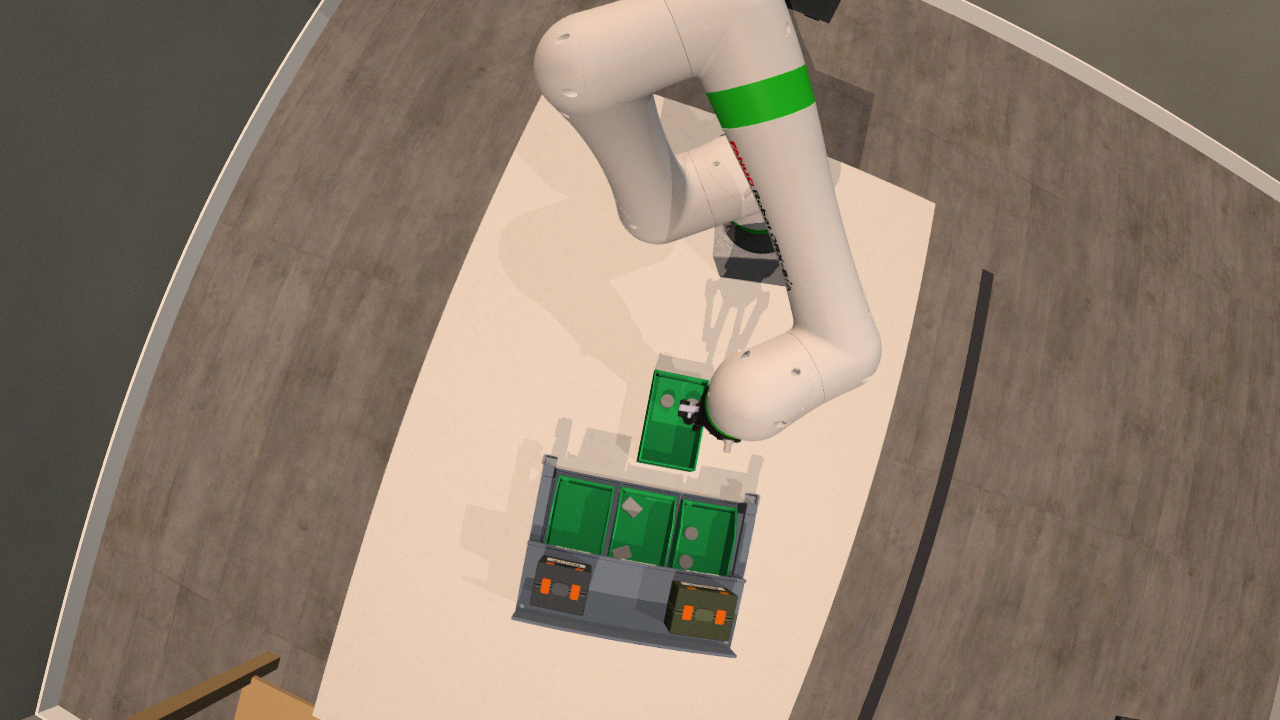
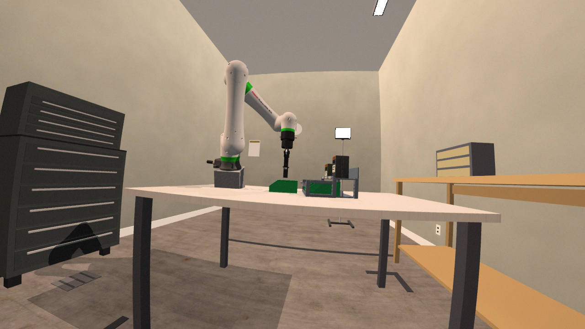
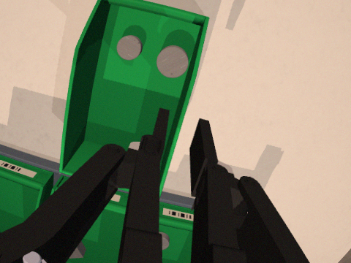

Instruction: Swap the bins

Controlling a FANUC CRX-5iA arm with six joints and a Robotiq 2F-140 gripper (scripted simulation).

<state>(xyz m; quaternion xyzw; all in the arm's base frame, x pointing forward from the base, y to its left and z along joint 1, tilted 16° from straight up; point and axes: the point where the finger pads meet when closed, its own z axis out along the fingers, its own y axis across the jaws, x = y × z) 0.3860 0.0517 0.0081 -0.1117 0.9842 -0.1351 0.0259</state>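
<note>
The grey cube is 180 mm ahead of my hand, 50 mm to the right of it and 100 mm below it. Round my hand: grey shelf: 250 mm ahead, 10 mm to the right, 60 mm below.
</note>
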